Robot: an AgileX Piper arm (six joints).
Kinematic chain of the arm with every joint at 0, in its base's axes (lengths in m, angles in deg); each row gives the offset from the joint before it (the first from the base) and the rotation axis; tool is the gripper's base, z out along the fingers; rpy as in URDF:
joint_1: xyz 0 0 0.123 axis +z
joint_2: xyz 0 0 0 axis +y
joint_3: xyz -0.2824 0 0.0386 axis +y
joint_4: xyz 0.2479 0 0.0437 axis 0.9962 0 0.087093
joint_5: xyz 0 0 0 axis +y
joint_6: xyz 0.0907 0 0.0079 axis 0.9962 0 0.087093
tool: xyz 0 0 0 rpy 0 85.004 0
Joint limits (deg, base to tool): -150..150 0..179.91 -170..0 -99.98..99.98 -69.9..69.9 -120..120
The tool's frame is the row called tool.
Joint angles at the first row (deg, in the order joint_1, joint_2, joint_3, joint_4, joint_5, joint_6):
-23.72 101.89 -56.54 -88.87 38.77 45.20
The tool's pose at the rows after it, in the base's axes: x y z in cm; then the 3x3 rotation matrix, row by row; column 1 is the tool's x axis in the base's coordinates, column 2 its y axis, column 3 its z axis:
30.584 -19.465 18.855; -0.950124 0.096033 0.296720; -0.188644 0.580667 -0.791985; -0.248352 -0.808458 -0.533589
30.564 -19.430 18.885; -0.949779 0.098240 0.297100; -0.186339 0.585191 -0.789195; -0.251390 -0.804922 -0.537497
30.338 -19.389 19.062; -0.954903 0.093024 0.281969; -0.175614 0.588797 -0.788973; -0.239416 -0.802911 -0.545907
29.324 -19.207 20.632; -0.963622 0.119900 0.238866; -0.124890 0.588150 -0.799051; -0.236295 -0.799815 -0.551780
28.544 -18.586 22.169; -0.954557 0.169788 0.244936; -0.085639 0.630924 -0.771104; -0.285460 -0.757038 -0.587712
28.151 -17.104 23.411; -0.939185 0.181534 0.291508; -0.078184 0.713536 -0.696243; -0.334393 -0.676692 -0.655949
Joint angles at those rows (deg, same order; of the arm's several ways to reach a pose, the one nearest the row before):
-23.72 103.51 -56.53 -89.84 37.28 45.57
-23.72 103.39 -56.52 -89.35 37.09 45.33
-23.72 102.91 -56.53 -87.27 37.56 43.17
-23.72 99.81 -56.53 -81.19 40.02 38.01
-23.72 96.15 -56.53 -73.50 39.31 33.46
-22.89 92.37 -56.53 -61.51 36.93 24.83

